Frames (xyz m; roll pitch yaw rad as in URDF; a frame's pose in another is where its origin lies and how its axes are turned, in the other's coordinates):
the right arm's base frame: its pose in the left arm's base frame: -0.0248 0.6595 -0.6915 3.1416 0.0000 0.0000
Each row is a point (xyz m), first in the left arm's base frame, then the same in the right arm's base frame.
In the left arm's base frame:
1: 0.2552 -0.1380 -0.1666
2: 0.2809 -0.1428 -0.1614
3: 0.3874 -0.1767 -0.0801
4: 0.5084 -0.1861 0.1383
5: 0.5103 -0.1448 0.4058
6: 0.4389 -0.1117 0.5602
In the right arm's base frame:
1: 0.2800 0.7975 -0.5249
2: 0.3057 0.8023 -0.5301
3: 0.4122 0.8362 -0.6114
4: 0.5332 0.8456 -0.8298
5: 0.5351 0.8043 -1.0973
6: 0.4637 0.7712 -1.2517

